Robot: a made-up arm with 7 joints. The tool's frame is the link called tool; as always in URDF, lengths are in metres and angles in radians. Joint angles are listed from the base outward.
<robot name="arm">
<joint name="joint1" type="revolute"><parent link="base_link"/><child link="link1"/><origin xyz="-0.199 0.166 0.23" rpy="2.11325 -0.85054 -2.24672"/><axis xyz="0 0 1"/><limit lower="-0.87" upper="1.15"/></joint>
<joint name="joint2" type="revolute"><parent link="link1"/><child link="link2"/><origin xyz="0.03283 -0.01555 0.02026" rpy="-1.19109 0.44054 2.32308"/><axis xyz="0 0 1"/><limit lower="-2.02" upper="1.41"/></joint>
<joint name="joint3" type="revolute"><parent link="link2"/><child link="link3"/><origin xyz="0.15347 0.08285 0.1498" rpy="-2.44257 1.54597 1.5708"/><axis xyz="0 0 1"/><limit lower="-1.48" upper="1.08"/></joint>
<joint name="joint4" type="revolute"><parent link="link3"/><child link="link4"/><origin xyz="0.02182 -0.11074 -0.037" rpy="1.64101 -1.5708 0"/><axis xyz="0 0 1"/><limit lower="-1.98" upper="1.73"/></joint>
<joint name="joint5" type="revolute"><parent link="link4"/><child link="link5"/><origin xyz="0.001 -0.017 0.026" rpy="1.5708 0 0"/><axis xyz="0 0 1"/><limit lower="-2.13" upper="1.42"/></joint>
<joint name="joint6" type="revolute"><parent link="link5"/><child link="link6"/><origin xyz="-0.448 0.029 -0.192" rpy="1.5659 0.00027 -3.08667"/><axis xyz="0 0 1"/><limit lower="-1.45" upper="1.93"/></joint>
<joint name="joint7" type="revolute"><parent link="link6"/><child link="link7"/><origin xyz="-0.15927 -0.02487 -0.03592" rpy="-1.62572 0 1.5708"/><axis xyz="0 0 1"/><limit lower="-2.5" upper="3.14"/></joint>
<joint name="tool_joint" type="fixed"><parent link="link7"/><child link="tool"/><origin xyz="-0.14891 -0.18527 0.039" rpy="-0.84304 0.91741 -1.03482"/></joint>
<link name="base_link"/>
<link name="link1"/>
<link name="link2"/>
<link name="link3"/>
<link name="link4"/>
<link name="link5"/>
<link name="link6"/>
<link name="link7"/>
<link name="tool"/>
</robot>
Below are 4 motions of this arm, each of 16 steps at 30 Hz.
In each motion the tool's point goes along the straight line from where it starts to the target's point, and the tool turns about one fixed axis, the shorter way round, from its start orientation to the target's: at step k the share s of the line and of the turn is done. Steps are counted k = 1, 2, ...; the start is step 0. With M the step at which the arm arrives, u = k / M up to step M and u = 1 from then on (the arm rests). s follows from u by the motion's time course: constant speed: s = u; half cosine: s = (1 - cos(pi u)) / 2; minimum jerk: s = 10 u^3 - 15 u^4 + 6 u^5.
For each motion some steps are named. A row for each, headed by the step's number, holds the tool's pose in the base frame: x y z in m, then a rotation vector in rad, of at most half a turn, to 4 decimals.
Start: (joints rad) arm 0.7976 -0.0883 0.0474 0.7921 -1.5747 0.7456 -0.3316
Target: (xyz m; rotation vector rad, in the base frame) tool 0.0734 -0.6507 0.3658 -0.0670 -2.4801 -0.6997
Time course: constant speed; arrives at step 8
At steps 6, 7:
6: 0.0610 -0.6568 0.3177 -0.0661 -2.4664 -0.7906
7: 0.0672 -0.6538 0.3418 -0.0666 -2.4736 -0.7452

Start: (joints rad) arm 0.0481 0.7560 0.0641 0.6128 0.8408 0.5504 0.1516
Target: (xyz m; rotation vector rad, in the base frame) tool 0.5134 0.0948 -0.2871 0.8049 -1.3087 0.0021
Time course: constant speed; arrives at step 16
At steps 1, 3, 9, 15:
1: 0.3472 -0.3183 -0.0324 -0.0649 -1.3604 -0.1050
3: 0.3693 -0.2633 -0.0663 0.0513 -1.3628 -0.0913
9: 0.4358 -0.0980 -0.1682 0.3998 -1.3529 -0.0492
15: 0.5023 0.0673 -0.2701 0.7472 -1.3172 -0.0054

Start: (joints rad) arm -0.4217 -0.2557 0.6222 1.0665 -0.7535 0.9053 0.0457
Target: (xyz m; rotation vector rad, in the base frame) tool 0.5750 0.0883 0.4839 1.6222 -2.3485 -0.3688
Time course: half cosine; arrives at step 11
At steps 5, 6, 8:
5: 0.5612 0.0077 0.4456 1.2824 -2.4163 -0.5442
6: 0.5646 0.0277 0.4551 1.3679 -2.4036 -0.5021
8: 0.5708 0.0639 0.4723 1.5205 -2.3737 -0.4235

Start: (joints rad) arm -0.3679 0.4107 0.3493 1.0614 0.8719 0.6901 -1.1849
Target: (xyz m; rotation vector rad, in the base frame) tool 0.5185 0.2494 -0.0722 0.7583 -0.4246 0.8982
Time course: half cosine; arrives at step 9
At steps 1, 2, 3, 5, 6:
1: 0.5815 0.2983 0.0483 1.1250 -0.7406 0.9861
2: 0.5758 0.2939 0.0376 1.0921 -0.7119 0.9794
3: 0.5672 0.2872 0.0210 1.0418 -0.6681 0.9687
5: 0.5453 0.2702 -0.0208 0.9144 -0.5580 0.9392
6: 0.5347 0.2620 -0.0411 0.8527 -0.5051 0.9236

